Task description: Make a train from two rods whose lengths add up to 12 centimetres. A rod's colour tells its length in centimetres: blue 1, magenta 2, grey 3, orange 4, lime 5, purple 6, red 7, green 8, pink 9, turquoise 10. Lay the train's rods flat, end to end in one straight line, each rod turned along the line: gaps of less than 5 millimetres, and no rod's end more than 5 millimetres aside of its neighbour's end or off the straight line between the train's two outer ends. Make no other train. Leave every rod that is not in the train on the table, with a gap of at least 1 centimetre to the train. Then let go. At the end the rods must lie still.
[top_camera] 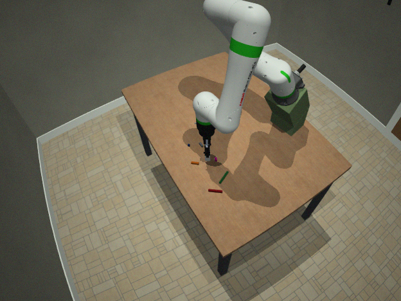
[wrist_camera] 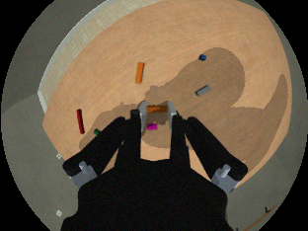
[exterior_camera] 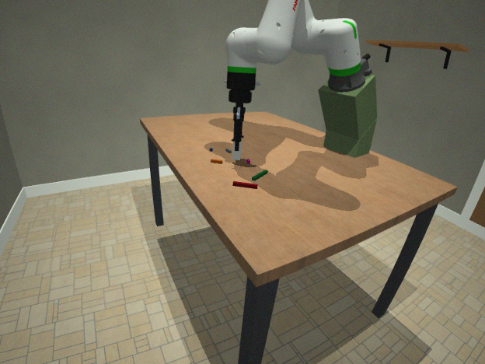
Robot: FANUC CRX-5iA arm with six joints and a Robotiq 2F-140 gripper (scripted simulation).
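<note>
Now: hand 3 cm past the magenta rod, 3 cm to the right of it and 4 cm above it. Also, from my hand: blue rod 4 cm ahead, 13 cm to the right, 4 cm below; green rod 15 cm to the left, 4 cm below; grey rod 2 cm behind, 10 cm to the right, 4 cm below.
</note>
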